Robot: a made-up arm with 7 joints.
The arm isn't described. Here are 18 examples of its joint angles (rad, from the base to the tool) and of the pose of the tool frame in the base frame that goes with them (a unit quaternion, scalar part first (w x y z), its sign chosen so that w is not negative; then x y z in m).
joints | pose
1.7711 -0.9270 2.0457 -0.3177 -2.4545 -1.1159 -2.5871 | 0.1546 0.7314 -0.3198 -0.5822 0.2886 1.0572 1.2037
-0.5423 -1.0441 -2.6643 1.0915 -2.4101 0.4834 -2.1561 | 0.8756 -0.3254 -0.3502 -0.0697 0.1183 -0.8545 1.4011
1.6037 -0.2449 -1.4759 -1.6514 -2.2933 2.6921 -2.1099 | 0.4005 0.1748 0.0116 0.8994 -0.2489 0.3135 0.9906
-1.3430 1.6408 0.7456 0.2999 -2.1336 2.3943 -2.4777 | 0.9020 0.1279 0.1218 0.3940 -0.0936 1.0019 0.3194
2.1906 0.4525 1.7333 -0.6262 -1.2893 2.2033 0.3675 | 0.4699 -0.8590 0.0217 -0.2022 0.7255 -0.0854 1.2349
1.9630 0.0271 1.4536 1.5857 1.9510 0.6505 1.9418 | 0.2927 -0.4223 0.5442 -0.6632 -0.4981 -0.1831 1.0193
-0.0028 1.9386 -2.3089 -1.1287 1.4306 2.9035 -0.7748 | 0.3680 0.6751 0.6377 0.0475 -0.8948 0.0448 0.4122
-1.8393 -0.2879 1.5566 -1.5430 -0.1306 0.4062 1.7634 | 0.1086 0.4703 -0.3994 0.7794 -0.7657 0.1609 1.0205
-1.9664 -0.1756 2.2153 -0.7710 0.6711 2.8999 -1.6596 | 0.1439 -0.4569 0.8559 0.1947 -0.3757 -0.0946 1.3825
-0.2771 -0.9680 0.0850 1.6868 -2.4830 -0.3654 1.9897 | 0.8354 -0.0384 -0.3089 -0.4530 0.8627 -0.1031 0.3246
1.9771 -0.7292 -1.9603 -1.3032 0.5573 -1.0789 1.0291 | 0.8968 0.3622 0.0198 0.2534 -0.6516 0.5712 1.0222
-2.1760 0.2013 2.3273 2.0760 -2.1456 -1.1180 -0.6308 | 0.0722 -0.4368 0.2406 -0.8638 0.6150 0.3869 0.8787
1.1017 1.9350 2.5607 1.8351 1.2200 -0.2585 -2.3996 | 0.3088 0.9495 -0.0479 -0.0277 -0.2222 0.0326 -0.2160
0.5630 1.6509 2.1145 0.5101 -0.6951 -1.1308 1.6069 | 0.7650 0.5270 0.0144 0.3699 -1.0597 -0.4719 0.2597
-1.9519 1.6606 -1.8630 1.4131 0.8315 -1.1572 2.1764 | 0.2506 -0.8189 0.2596 -0.4463 -0.5354 0.8641 0.3874
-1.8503 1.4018 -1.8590 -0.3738 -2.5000 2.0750 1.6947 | 0.4588 0.5530 0.2955 0.6296 0.1843 0.9784 0.9676
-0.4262 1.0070 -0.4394 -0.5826 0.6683 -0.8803 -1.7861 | 0.7505 -0.5500 -0.0996 -0.3526 -1.0580 0.5599 1.0228
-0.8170 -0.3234 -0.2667 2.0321 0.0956 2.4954 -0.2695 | 0.8190 0.2745 -0.2119 -0.4572 0.1454 -0.5424 0.8963
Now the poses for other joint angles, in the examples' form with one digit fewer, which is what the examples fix.
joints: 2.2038 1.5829 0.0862 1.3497 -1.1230 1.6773 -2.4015
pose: 0.747 0.005 -0.628 -0.218 0.397 -0.820 0.929
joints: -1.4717 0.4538 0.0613 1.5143 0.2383 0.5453 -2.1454
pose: 0.759 -0.214 0.469 -0.397 -0.088 -0.254 1.532
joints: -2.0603 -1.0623 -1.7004 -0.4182 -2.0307 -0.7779 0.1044
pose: 0.480 0.706 0.343 0.392 -0.283 -1.054 0.959
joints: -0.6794 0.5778 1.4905 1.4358 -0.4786 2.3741 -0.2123
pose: 0.679 -0.039 -0.309 0.665 -0.211 0.545 1.216
